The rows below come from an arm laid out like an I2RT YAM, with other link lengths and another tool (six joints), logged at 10 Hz.
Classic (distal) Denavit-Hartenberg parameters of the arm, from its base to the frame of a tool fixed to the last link. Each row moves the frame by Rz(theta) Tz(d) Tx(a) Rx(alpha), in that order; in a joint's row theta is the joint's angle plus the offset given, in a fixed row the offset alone. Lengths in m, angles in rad.
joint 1: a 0.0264; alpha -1.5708; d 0.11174; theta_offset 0
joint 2: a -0.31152; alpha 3.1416; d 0; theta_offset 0
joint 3: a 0.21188; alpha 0; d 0; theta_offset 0.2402
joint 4: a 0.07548; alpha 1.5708; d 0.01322; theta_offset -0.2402
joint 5: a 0; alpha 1.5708; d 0.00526; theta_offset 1.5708
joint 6: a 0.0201; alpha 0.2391; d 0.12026; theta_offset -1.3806
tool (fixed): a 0; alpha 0; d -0.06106; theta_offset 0
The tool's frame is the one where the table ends.
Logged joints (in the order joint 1, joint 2, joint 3, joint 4, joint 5, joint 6), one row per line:
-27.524 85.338 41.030 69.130 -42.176 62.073
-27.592 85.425 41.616 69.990 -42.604 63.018
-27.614 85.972 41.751 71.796 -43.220 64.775
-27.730 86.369 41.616 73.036 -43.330 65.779
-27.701 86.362 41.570 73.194 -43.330 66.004
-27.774 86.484 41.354 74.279 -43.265 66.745
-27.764 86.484 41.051 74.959 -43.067 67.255
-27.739 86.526 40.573 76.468 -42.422 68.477
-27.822 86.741 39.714 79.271 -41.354 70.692
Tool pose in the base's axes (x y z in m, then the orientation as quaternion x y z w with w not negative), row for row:
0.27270 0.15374 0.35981 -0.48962 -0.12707 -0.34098 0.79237
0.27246 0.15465 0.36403 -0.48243 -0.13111 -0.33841 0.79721
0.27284 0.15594 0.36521 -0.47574 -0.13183 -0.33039 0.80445
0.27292 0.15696 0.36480 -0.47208 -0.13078 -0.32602 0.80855
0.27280 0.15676 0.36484 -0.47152 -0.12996 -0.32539 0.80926
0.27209 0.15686 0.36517 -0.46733 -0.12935 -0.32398 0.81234
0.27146 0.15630 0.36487 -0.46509 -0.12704 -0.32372 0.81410
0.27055 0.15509 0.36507 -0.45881 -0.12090 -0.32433 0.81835
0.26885 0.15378 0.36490 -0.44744 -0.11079 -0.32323 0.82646
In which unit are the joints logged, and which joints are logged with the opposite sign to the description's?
The joints are logged in degrees. Opposite sign: joint 1.
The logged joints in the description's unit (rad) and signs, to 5 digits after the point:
0.48038 1.48943 0.71611 1.20655 -0.73611 1.08338
0.48157 1.49095 0.72634 1.22156 -0.74358 1.09987
0.48196 1.50049 0.72869 1.25308 -0.75433 1.13054
0.48398 1.50742 0.72634 1.27472 -0.75625 1.14806
0.48347 1.50730 0.72553 1.27748 -0.75625 1.15199
0.48475 1.50943 0.72176 1.29641 -0.75512 1.16492
0.48457 1.50943 0.71648 1.30828 -0.75166 1.17382
0.48414 1.51016 0.70813 1.33462 -0.74040 1.19515
0.48559 1.51392 0.69314 1.38354 -0.72176 1.23381

